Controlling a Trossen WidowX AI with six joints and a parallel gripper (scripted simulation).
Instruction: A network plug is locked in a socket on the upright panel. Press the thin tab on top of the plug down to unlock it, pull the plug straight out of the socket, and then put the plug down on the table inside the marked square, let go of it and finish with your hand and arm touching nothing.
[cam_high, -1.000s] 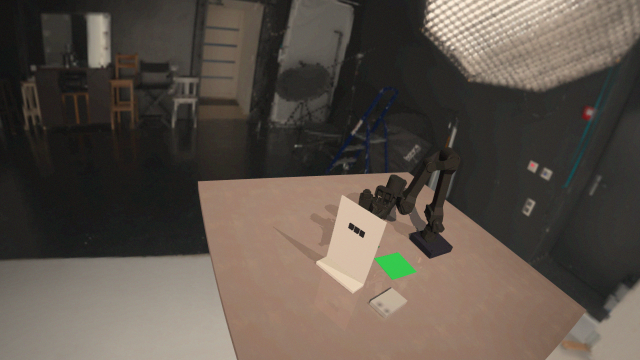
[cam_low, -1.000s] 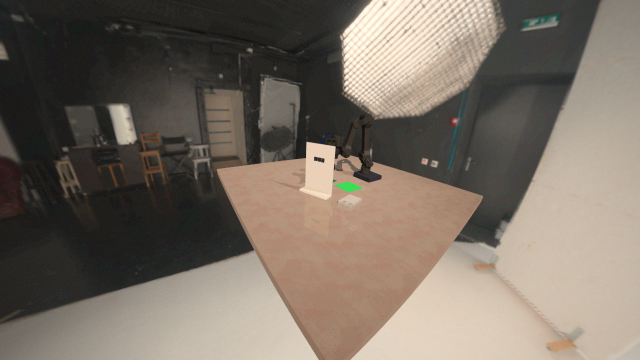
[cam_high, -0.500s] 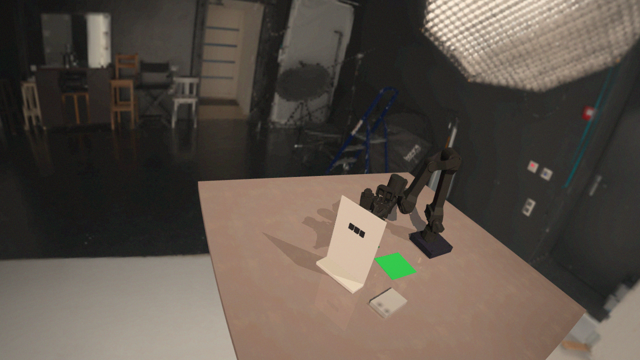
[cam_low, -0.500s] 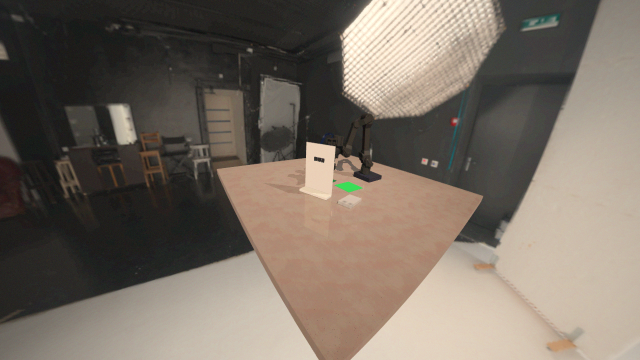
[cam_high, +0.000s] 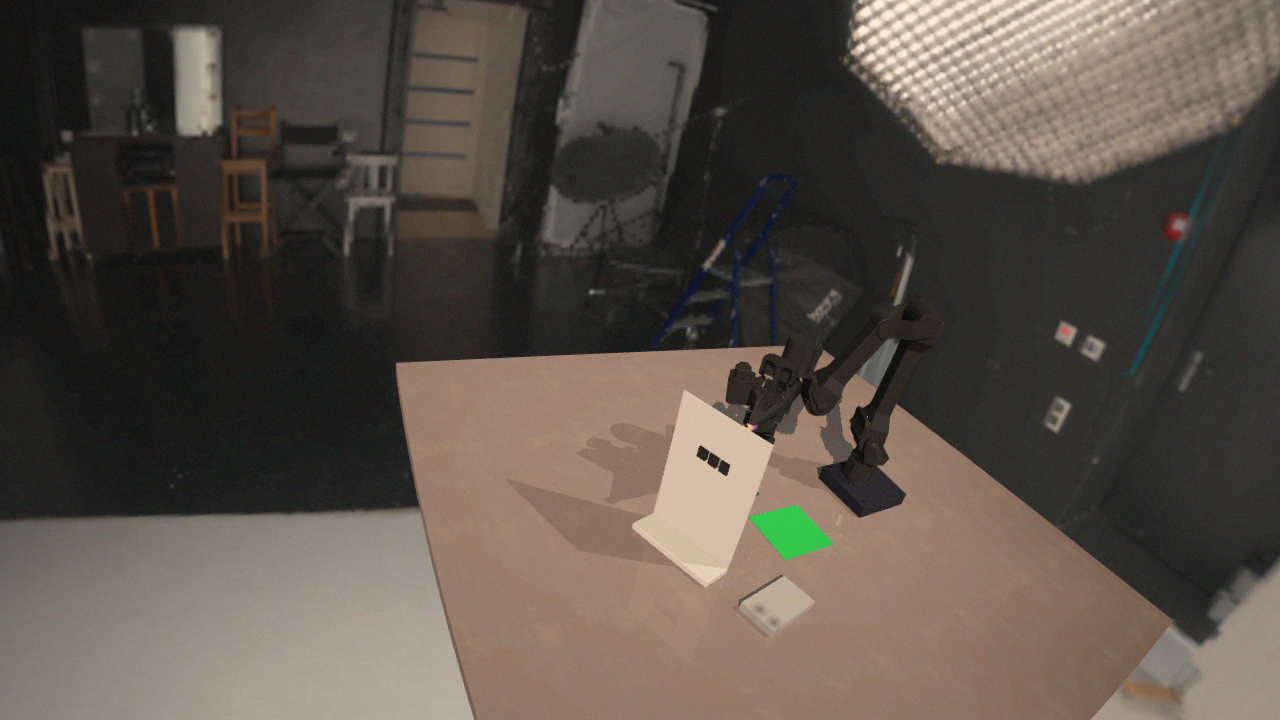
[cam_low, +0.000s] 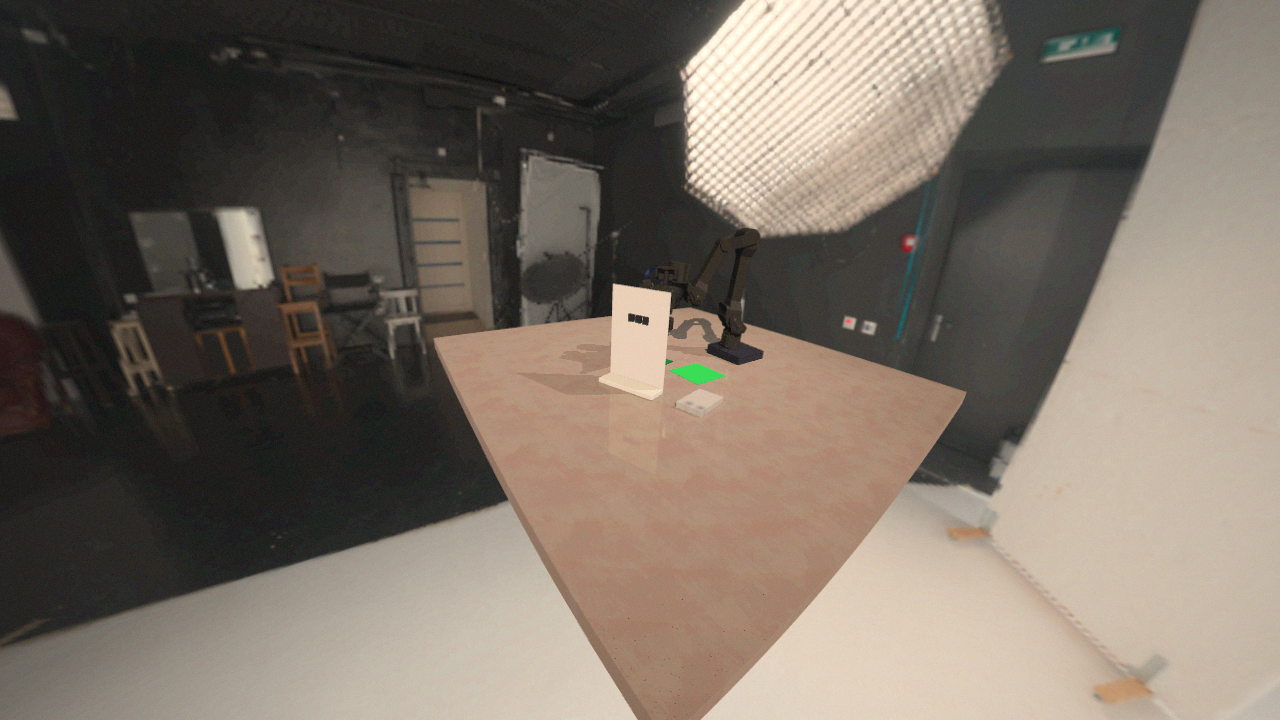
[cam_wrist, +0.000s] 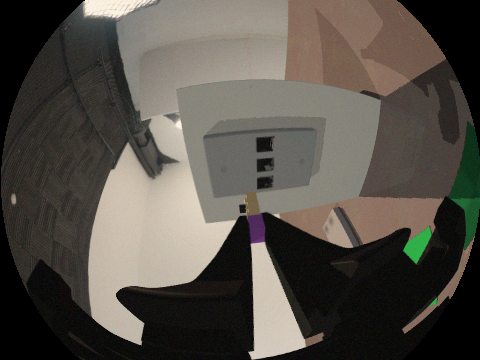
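Now: gripper tip 130 mm past the green marked square, 50 mm to the right of it and 200 mm above it. Also, from my gripper tip: purple network plug (right at my gripper tip); flat grey box (210 mm to the left, 200 mm below); white upright panel (90 mm ahead, 50 mm to the left, 90 mm below).
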